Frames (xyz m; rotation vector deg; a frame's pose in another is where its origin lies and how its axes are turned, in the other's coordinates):
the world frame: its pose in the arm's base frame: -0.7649 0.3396 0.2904 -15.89 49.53 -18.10
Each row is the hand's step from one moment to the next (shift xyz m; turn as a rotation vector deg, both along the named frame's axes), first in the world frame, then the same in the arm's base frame.
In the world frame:
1: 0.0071 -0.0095 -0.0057 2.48 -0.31 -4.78
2: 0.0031 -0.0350 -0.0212 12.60 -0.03 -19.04
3: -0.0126 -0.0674 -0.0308 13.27 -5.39 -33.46
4: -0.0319 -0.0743 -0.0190 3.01 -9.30 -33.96
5: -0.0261 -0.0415 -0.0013 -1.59 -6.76 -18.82
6: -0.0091 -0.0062 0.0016 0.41 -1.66 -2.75
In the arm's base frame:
1: -0.0016 -0.0121 -0.0050 -2.26 -1.75 -4.57
2: -0.0202 -0.0357 -0.0026 -7.15 -6.92 -20.55
3: -0.0423 -0.0605 0.0142 -18.81 -13.68 -27.99
4: -0.0460 -0.0582 0.0374 -26.06 -13.43 -19.73
5: -0.0235 -0.0283 0.0324 -16.68 -7.68 -8.08
6: -0.0053 -0.0021 0.0096 -2.15 -1.98 -1.38

